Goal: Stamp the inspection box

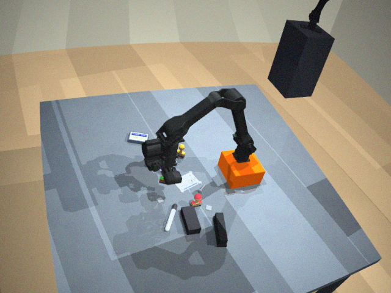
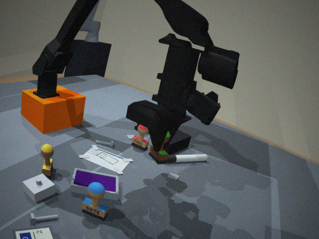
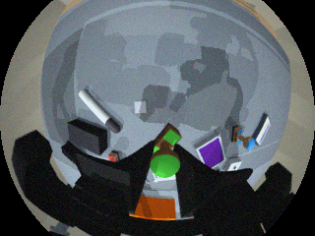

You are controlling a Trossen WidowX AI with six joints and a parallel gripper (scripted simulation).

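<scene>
The purple ink pad lies 50 mm behind my gripper tip, 120 mm to the right of it and 70 mm below it. Also, from my gripper tip: green stamp right at my gripper tip; then card 110 mm behind, 20 mm to the right, 80 mm below; then white marker 130 mm to the left, 60 mm below.
</scene>
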